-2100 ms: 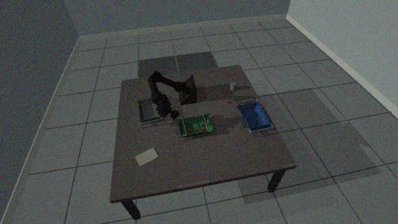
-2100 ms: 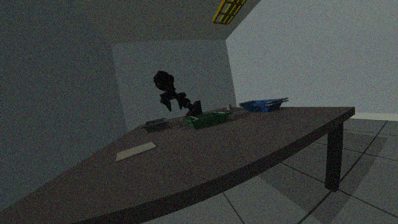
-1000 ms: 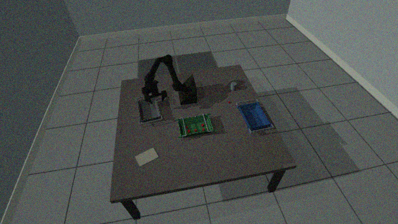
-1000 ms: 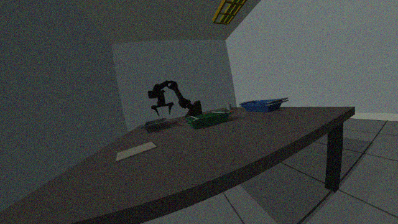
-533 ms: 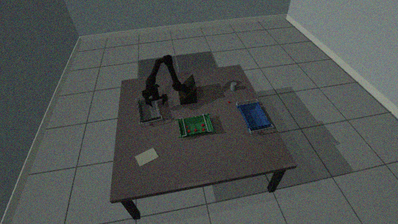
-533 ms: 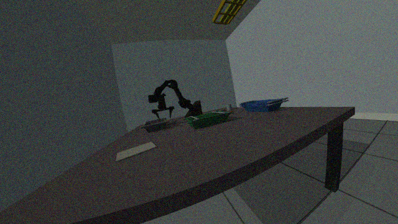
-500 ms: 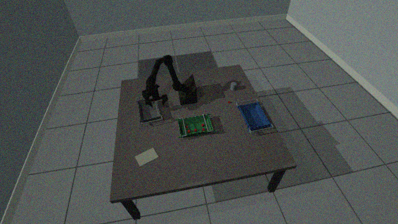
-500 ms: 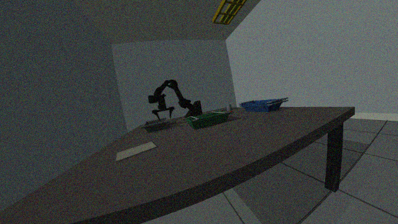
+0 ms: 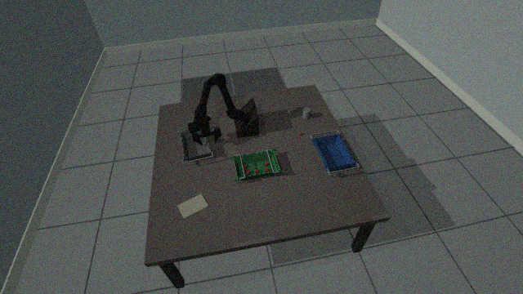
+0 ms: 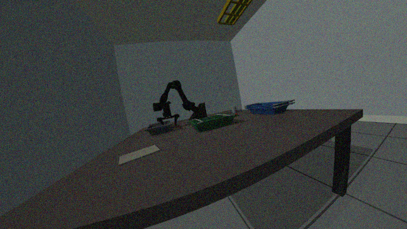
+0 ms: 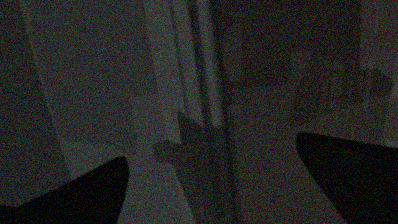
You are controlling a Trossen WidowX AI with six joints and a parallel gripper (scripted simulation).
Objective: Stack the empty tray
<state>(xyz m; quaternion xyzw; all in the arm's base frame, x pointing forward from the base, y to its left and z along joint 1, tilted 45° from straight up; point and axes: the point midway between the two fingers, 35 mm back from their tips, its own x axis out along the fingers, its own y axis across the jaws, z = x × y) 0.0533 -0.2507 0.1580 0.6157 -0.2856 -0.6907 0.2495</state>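
My gripper tip is 80 mm to the left of the grey tray and 30 mm below it. From my gripper tip the other things lie so: red block 630 mm to the left, 100 mm ahead, 10 mm below; then pale flat card 460 mm ahead, 170 mm to the right, 10 mm below.
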